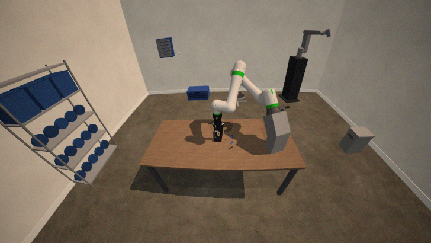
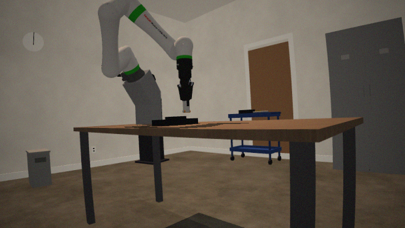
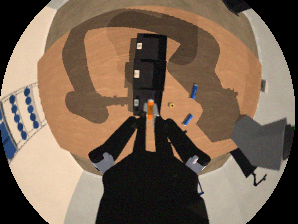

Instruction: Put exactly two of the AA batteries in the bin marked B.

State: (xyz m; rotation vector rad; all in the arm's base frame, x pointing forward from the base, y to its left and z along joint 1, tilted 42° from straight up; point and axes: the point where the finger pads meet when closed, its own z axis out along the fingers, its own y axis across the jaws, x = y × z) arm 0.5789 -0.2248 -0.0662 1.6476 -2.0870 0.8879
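My gripper is now 130 mm past the blue AA battery, 100 mm to the right of it and 90 mm above it. The rest, counted from my hand: small dark piece: 160 mm to the left, 110 mm behind, 100 mm below; orange battery: 30 mm below.
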